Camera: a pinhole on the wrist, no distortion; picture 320 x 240 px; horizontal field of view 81.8 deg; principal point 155.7 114.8 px. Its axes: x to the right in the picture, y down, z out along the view. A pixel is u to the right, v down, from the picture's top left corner.
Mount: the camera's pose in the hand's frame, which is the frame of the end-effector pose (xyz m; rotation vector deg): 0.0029 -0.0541 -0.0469 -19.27 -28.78 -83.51
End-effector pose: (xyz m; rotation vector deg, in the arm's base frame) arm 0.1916 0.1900 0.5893 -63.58 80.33 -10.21
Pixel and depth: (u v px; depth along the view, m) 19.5 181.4 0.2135
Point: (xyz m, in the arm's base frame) 0.1564 0.2903 0.4070
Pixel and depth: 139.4 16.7 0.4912
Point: 0.2857 0.6820 0.5916
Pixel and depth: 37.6 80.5 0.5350
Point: 0.0894 0.6838 0.3111
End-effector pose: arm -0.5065 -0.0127 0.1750 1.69 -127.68 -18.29
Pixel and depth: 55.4 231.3 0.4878
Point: -0.8158 0.4474 0.3123
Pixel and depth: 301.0 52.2 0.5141
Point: -0.8367 -0.0060 -0.3768
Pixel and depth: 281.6 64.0 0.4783
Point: -0.8073 0.0247 -0.2905
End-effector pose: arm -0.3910 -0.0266 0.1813 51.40 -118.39 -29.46
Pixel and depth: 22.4 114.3 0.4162
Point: -0.6615 0.3007 0.3174
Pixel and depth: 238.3 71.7 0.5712
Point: -0.7656 0.1434 -0.2437
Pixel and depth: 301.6 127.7 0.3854
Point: -0.6958 -0.0794 -0.1537
